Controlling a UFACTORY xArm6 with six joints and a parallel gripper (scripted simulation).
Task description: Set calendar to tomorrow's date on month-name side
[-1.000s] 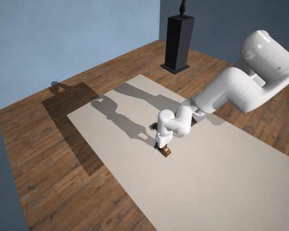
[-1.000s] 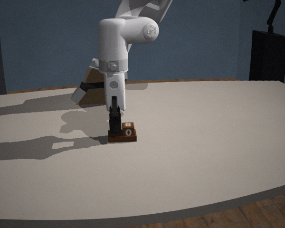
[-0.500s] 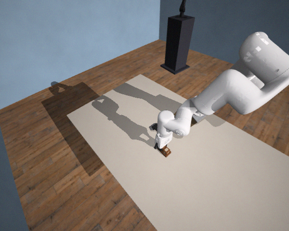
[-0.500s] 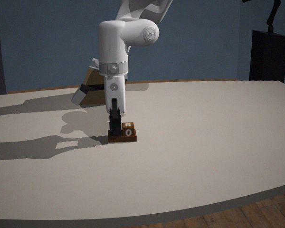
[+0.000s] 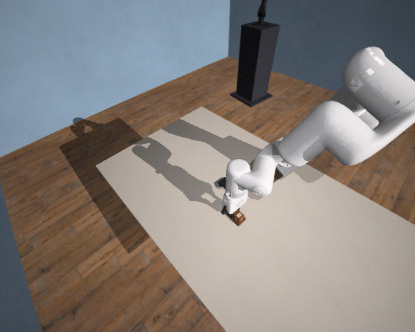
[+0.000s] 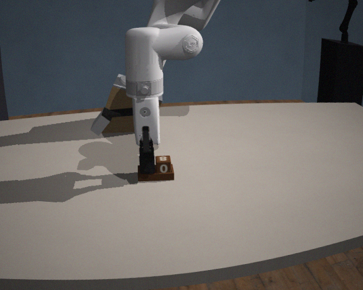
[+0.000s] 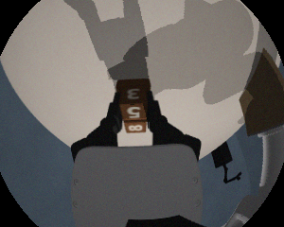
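Right now my hand is 1 cm above the brown digit cube. Also, from my hand: brown cube (3 cm to the left, 1 cm below); brown calendar tray (3 cm below, 2 cm to the left).
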